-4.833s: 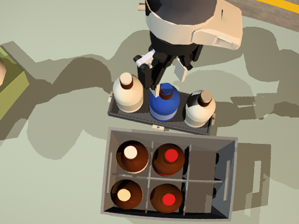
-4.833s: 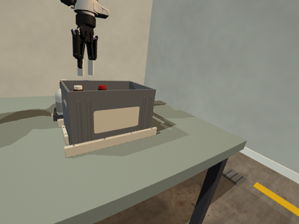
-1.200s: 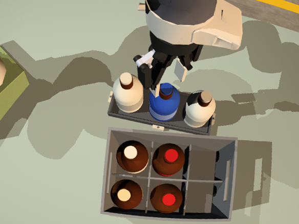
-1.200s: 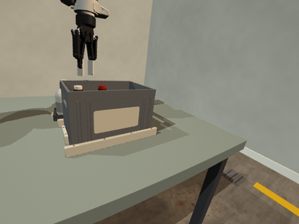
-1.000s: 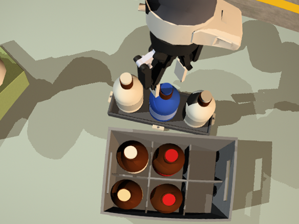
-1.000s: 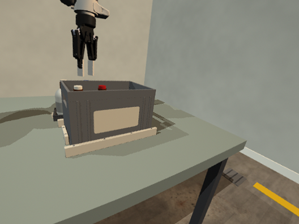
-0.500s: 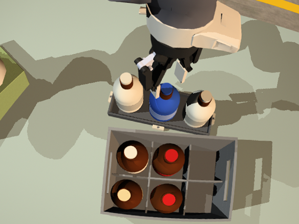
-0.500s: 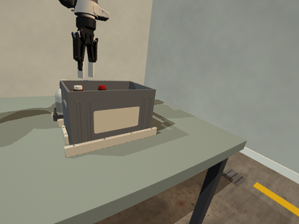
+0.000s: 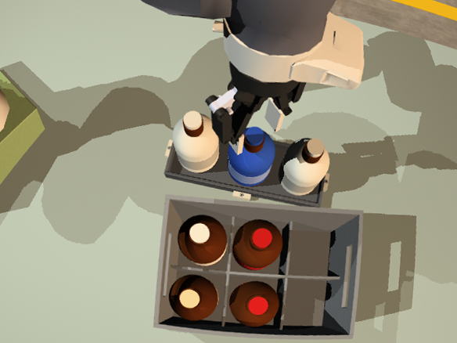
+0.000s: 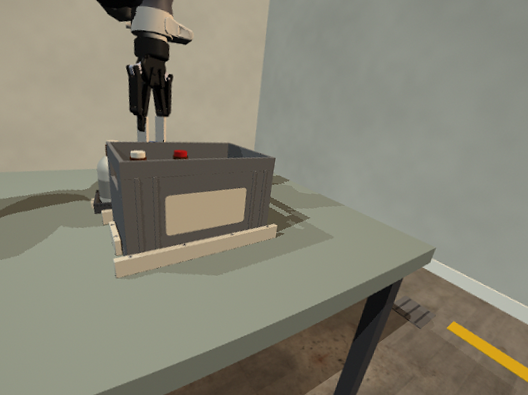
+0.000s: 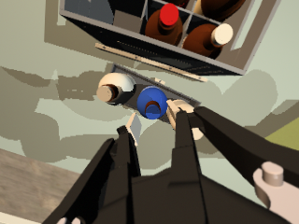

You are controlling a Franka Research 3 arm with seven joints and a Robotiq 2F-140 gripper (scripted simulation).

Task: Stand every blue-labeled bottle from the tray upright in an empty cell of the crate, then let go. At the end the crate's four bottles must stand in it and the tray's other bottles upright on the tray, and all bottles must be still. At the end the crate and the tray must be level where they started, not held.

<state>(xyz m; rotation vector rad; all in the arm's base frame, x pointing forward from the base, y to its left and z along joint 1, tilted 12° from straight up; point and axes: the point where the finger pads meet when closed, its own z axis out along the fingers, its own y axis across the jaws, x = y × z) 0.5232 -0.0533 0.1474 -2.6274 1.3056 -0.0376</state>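
My hand is 10 cm above the blue-labeled bottle. From my hand the other things lie so: grey crate 19 cm to the right, 10 cm below, 3 cm ahead; then cream-labeled bottle 10 cm below, 9 cm behind, 1 cm to the left; then dark tray 17 cm below.
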